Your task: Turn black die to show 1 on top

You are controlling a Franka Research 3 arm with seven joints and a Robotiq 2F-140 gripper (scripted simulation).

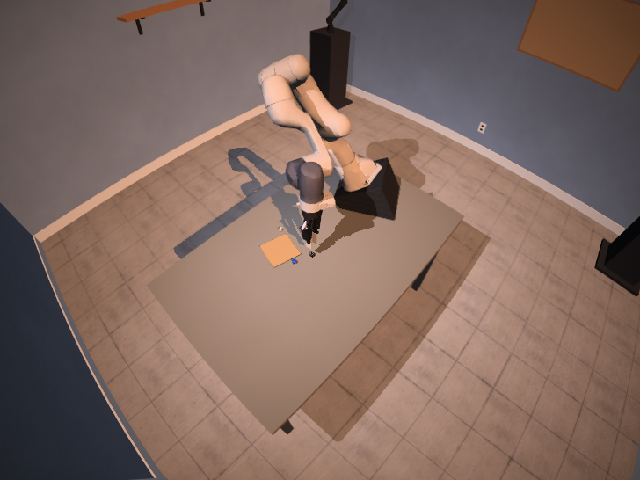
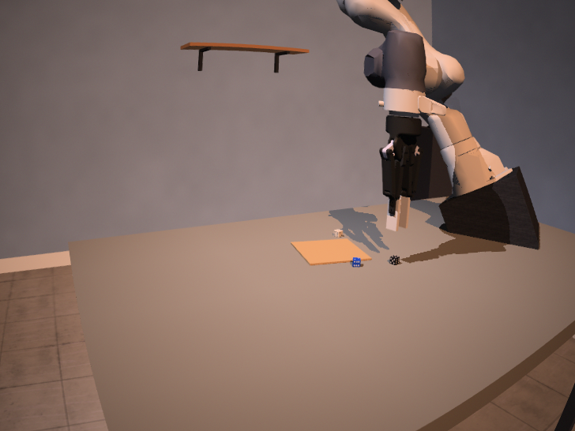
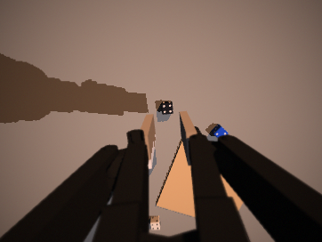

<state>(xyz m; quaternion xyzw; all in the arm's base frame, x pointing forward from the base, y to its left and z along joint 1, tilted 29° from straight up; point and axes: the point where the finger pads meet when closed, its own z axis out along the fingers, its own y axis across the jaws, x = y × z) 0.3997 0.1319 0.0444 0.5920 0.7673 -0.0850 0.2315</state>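
The black die lies 100 mm below my hand. From my hand the other things lie so: orange mat: 80 mm ahead, 120 mm to the right, 110 mm below; blue die: 80 mm ahead, 20 mm to the right, 100 mm below; white die: 210 mm to the right, 100 mm below.
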